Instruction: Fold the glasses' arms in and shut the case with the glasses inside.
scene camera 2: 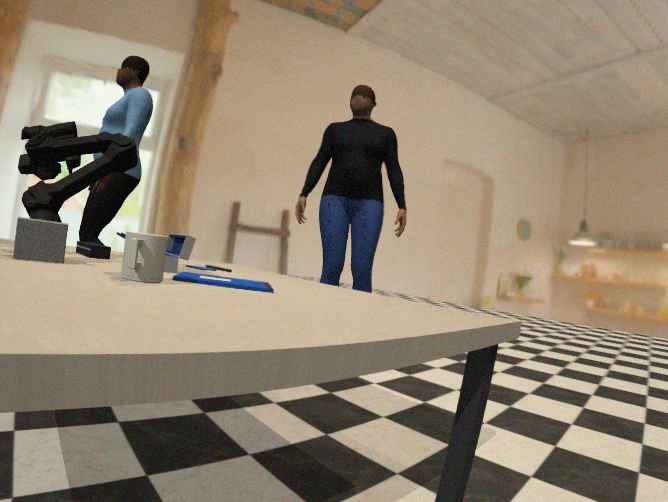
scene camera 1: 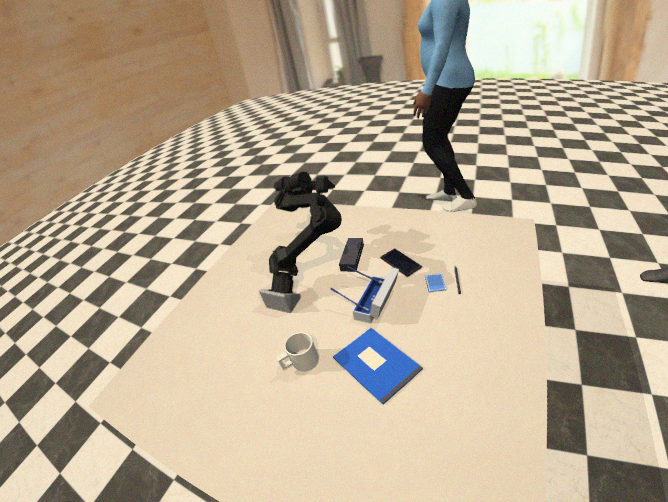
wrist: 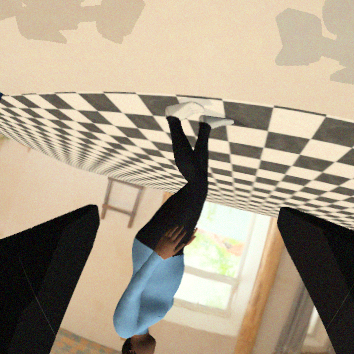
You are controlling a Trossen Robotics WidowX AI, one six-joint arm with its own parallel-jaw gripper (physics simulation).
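Where they show: gripper, fingertip midpoint: (scene camera 2: pixel 57 177) (wrist: pixel 190 215); arm's base at its link origin: (scene camera 2: pixel 41 238) (scene camera 1: pixel 280 291).
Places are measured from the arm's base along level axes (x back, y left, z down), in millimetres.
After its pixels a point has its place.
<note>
The grey case (scene camera 1: pixel 385 294) @[x -368, y 12, z -45 mm] (scene camera 2: pixel 171 262) @[x -309, y -32, z 21 mm] stands on the table with its lid open, showing a blue lining. The glasses (scene camera 1: pixel 345 296) @[x -237, y 9, z -16 mm] lie in the case; their two thin blue arms are unfolded and stick out over its open side, toward the robot arm's base. One glasses arm's tip (scene camera 2: pixel 120 234) @[x -210, y 127, z -28 mm] also shows beside the mug in the second scene view. The lenses are too small to make out. My gripper (wrist: pixel 190 215) @[x -39, y 418, z -176 mm] is open and empty, with its fingers wide apart in the wrist view. It is raised above the table, behind the arm's base and well away from the case.
A grey mug (scene camera 1: pixel 302 353) @[x -208, y -238, z -39 mm] (scene camera 2: pixel 144 261) @[x -171, y -249, z 9 mm] and a blue notebook (scene camera 1: pixel 391 372) @[x -434, y -193, z 38 mm] (scene camera 2: pixel 240 283) @[x -397, y -222, z 38 mm] lie nearer the first camera. A dark box (scene camera 1: pixel 352 253) @[x -173, y 251, z 11 mm] (scene camera 2: pixel 92 249) @[x -148, y 184, z 23 mm], a black tablet (scene camera 1: pixel 400 261) @[x -352, y 262, z 38 mm], a blue pad (scene camera 1: pixel 435 282) @[x -493, y 175, z 41 mm] and a pen (scene camera 1: pixel 457 280) @[x -567, y 193, z 38 mm] lie around the case's far side.
</note>
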